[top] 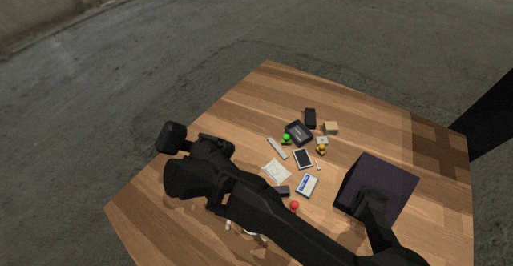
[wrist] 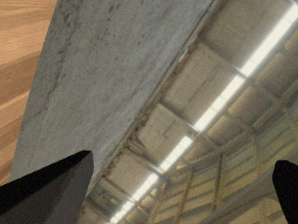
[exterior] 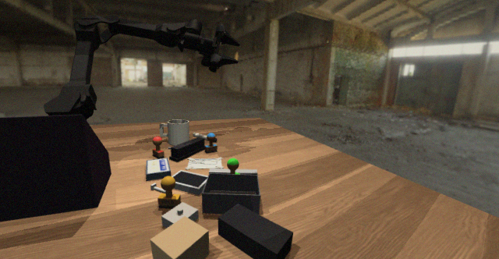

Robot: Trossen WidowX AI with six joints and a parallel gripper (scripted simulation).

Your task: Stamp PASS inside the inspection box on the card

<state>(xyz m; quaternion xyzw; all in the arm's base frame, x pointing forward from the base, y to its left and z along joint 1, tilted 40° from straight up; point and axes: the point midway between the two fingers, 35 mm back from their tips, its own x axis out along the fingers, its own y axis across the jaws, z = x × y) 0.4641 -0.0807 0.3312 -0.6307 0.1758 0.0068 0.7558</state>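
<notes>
Right now my gripper tip is 330 mm above the green-knobbed stamp, 280 mm to the left of it and 170 mm past it. Round my gripper tip: marker (340 mm below, 100 mm behind, 70 mm to the left); blue stamp (330 mm below, 130 mm behind, 60 mm to the right); mug (320 mm below, 220 mm behind, 90 mm to the left).
</notes>
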